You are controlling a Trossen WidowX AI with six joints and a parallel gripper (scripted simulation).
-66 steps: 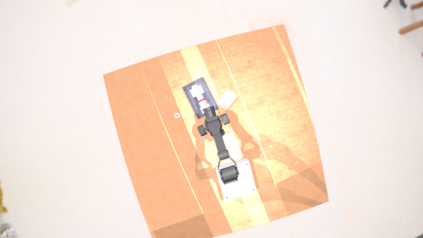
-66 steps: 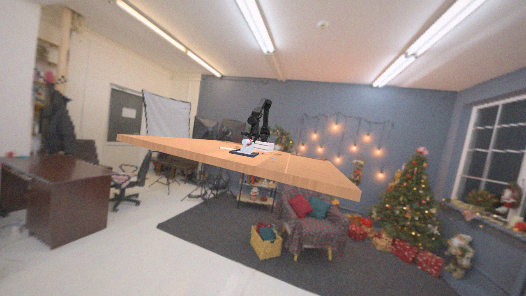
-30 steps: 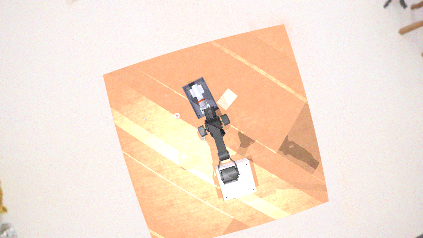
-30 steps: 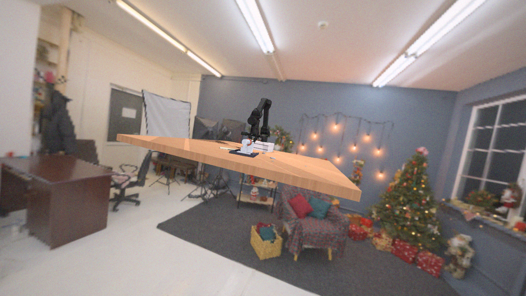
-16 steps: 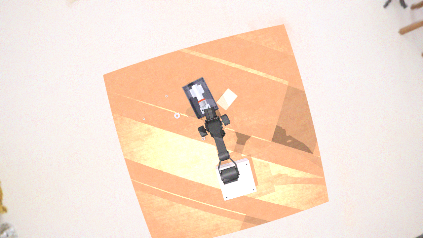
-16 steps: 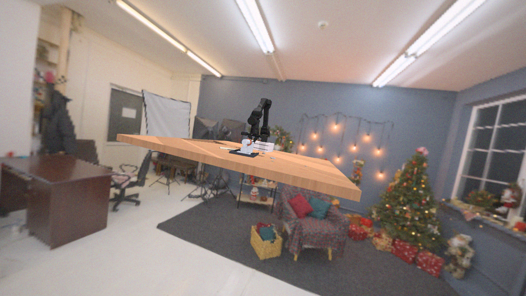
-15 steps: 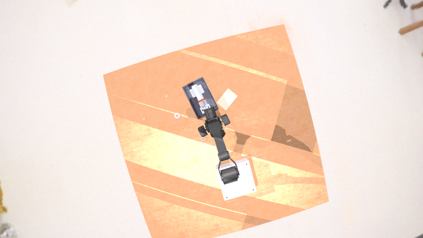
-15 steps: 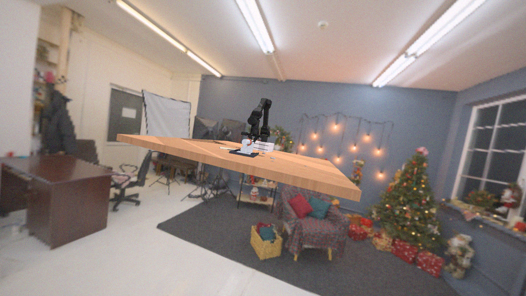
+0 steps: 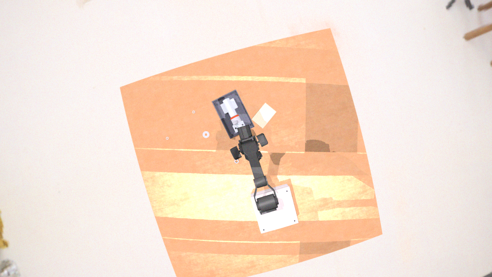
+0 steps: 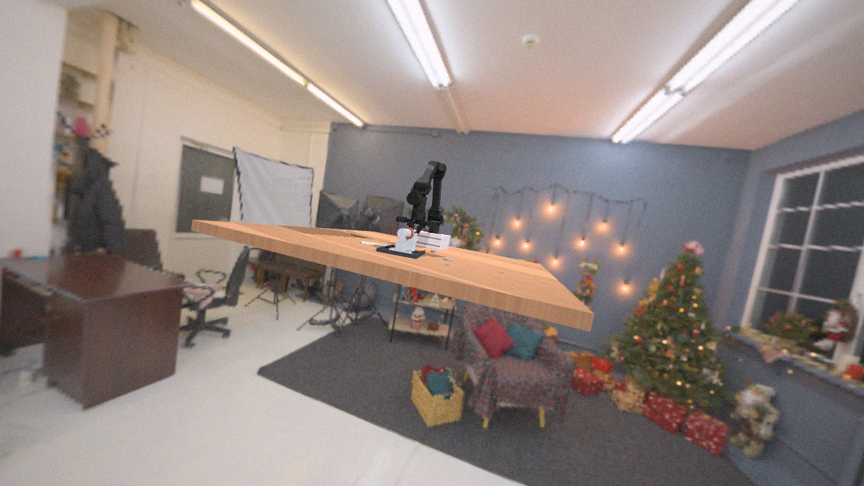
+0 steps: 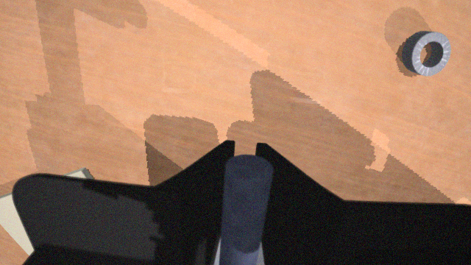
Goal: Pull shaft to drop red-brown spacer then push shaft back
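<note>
Right now the dark grey shaft is 8 cm ahead of my gripper tip, 3 cm above it and 1 cm to the left of it. Also, from my gripper tip: red-brown spacer 17 cm ahead, 3 cm above, 2 cm to the left; cream flat block 13 cm to the right, 13 cm ahead, 4 cm below.
</note>
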